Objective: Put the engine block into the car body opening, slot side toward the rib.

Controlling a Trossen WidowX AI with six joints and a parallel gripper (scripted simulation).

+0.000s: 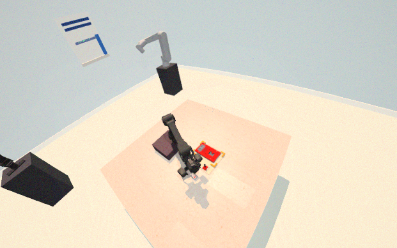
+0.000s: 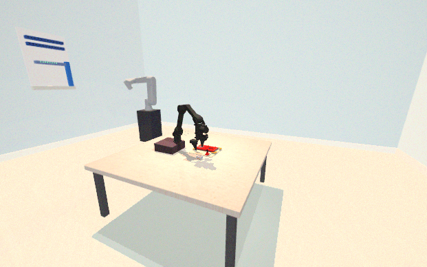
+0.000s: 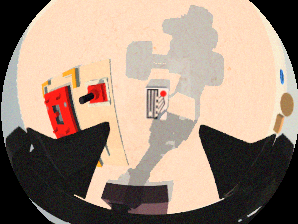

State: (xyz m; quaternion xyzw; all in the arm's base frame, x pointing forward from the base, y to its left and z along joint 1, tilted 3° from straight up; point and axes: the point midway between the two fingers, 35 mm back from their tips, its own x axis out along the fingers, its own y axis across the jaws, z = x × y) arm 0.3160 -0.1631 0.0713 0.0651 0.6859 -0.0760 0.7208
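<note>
The grey engine block lies 90 mm below my gripper tip.
</note>
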